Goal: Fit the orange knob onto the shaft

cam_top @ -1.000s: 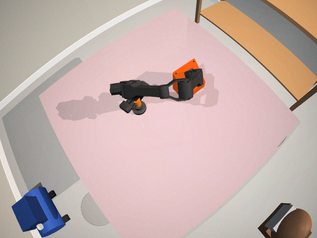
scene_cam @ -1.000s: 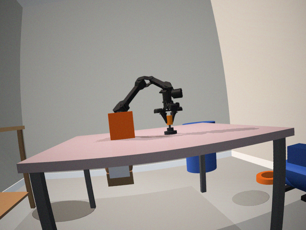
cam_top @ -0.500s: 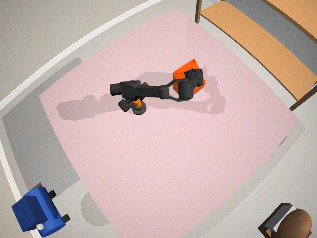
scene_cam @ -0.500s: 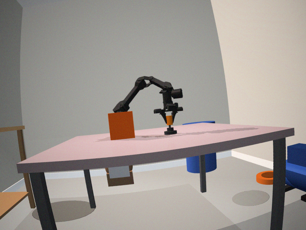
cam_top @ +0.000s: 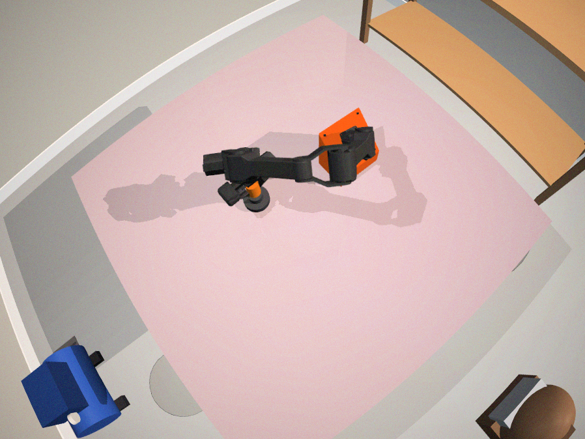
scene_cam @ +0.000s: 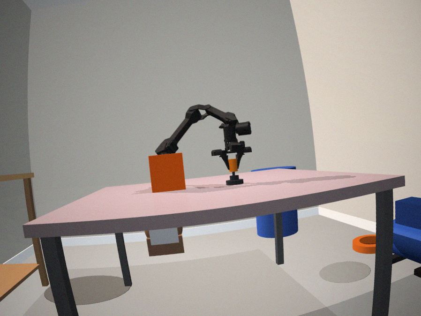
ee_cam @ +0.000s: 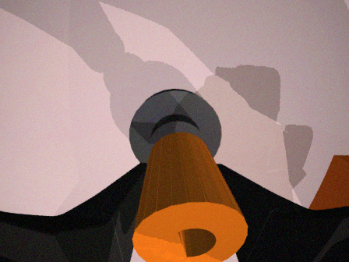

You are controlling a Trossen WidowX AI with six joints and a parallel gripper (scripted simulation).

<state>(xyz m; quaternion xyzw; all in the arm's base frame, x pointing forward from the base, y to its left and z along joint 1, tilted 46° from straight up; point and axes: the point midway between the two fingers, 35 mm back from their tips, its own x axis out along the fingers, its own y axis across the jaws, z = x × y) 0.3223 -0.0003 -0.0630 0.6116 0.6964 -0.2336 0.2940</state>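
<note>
Right now my gripper tip is 20 mm below the orange knob. The rest, counted from my gripper tip: pedestal: 40 mm below.
</note>
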